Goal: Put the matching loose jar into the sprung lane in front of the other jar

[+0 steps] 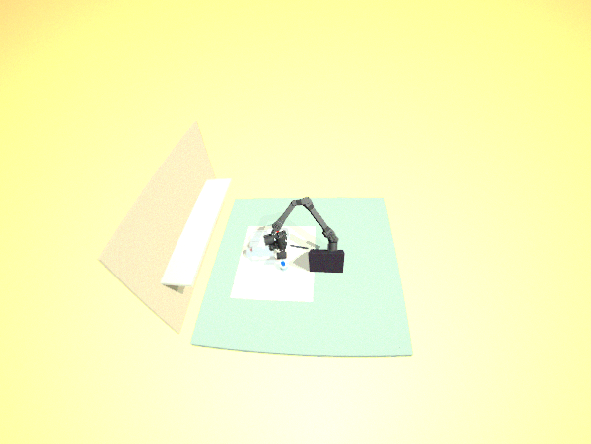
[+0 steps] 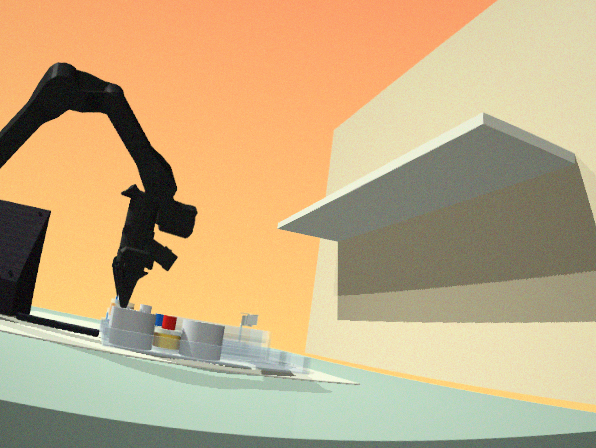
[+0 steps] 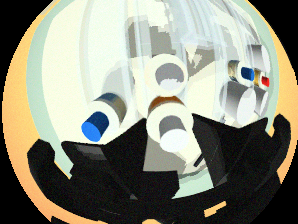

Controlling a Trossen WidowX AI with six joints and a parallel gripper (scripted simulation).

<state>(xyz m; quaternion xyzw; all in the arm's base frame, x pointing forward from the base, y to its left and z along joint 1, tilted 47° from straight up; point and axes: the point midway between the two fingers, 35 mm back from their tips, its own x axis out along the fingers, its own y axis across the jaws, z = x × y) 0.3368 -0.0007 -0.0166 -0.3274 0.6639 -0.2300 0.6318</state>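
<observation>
Now: gripper tip 15 cm short of the clear pusher lane, 1 cm to the left of it and 3 cm above it. Also, from my gripper tip: shelf 50 cm ahead, 4 cm to the left, 31 cm above.
</observation>
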